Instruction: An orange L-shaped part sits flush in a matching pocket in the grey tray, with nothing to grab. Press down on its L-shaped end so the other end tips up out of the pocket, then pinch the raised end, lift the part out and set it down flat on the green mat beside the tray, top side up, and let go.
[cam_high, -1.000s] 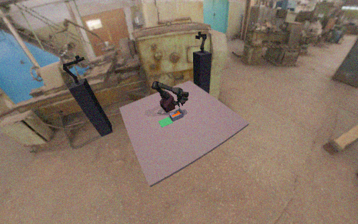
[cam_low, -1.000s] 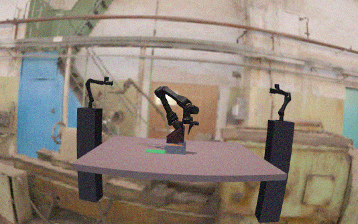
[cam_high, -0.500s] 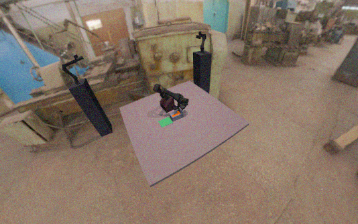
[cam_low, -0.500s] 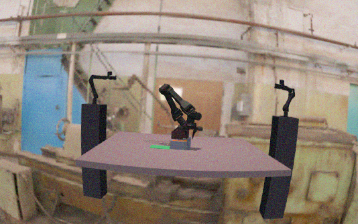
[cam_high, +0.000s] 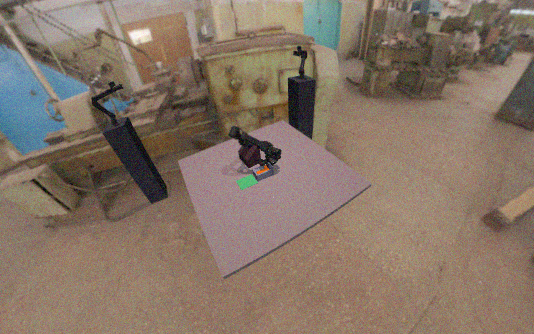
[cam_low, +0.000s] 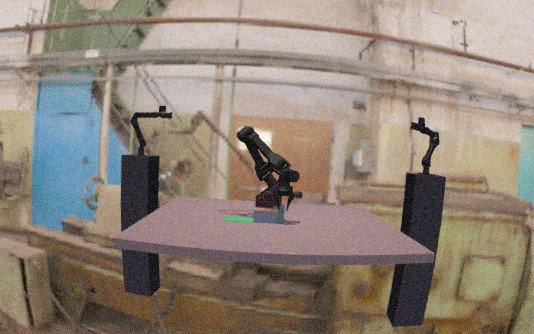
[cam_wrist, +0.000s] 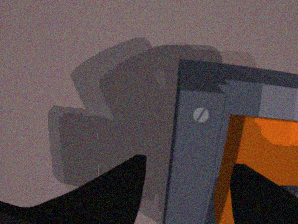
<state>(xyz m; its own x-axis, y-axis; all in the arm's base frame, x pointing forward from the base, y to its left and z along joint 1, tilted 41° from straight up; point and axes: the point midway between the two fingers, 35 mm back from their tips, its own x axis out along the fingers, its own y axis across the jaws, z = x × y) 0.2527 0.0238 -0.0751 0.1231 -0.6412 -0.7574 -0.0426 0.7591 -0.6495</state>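
The orange L-shaped part is 6 cm to the right of my gripper tip and 1 cm below it. The rest, counted from my gripper tip: green mat 22 cm to the right, 8 cm below.
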